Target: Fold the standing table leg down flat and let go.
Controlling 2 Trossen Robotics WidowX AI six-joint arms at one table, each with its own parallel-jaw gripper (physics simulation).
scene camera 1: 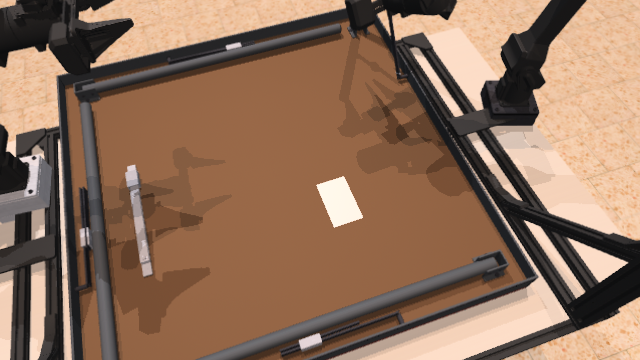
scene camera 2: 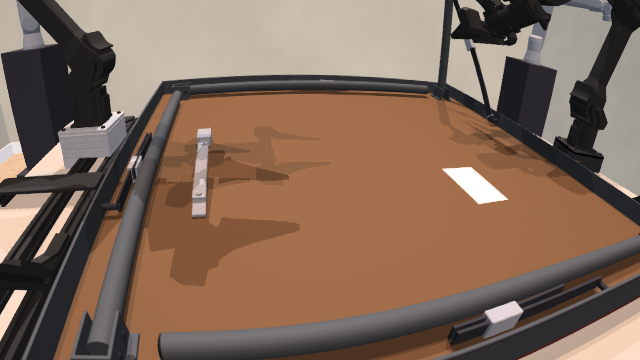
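Seen in the pictures: left gripper, fingertip midpoint: (scene camera 1: 131, 3); right gripper, fingertip midpoint: (scene camera 2: 462, 38); left arm's base, link origin: (scene camera 1: 10, 179) (scene camera 2: 92, 121); right arm's base, link origin: (scene camera 1: 512, 95) (scene camera 2: 579, 146).
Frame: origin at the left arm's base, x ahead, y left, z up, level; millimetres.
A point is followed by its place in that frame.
Observation:
The standing table leg (scene camera 2: 444, 47) @(x 783, y 259, z 120 mm) rises upright from its bracket (scene camera 1: 357, 33) @(x 787, y 248, z -22 mm) (scene camera 2: 440, 93) @(x 777, y 239, z -5 mm) at the far right corner of the brown tabletop (scene camera 1: 260, 140) @(x 489, y -13, z -29 mm) (scene camera 2: 350, 240) @(x 394, y -302, z -38 mm). Its top is out of view; in scene camera 1 the right gripper largely hides it. A thin dark brace (scene camera 1: 393, 47) @(x 826, y 111, z 38 mm) (scene camera 2: 481, 82) @(x 825, y 126, z 60 mm) slants beside it down to the right rim. My right gripper (scene camera 1: 364, 14) (scene camera 2: 466, 27) @(x 765, y 145, z 157 mm) is open and empty, high by the leg and brace; contact cannot be told. My left gripper (scene camera 1: 102, 37) is open and empty, above the far left corner in scene camera 1.
Folded legs lie along the far edge (scene camera 1: 215, 56) @(x 433, y 231, z 5 mm) (scene camera 2: 310, 87) @(x 433, y 224, z -8 mm), left edge (scene camera 1: 96, 200) @(x 160, y -91, z -4 mm) (scene camera 2: 145, 185) @(x 172, y -228, z -11 mm) and near edge (scene camera 1: 380, 305) @(x 619, y -420, z -17 mm) (scene camera 2: 390, 318) @(x 389, y -433, z -13 mm). A grey bar (scene camera 1: 139, 225) @(x 232, y -157, z -22 mm) (scene camera 2: 200, 167) @(x 231, y -160, z -22 mm) lies at the left, a white rectangle (scene camera 1: 340, 201) @(x 613, y -200, z -35 mm) (scene camera 2: 475, 185) @(x 610, y -203, z -35 mm) nearer the right. A raised dark rim surrounds the tabletop.

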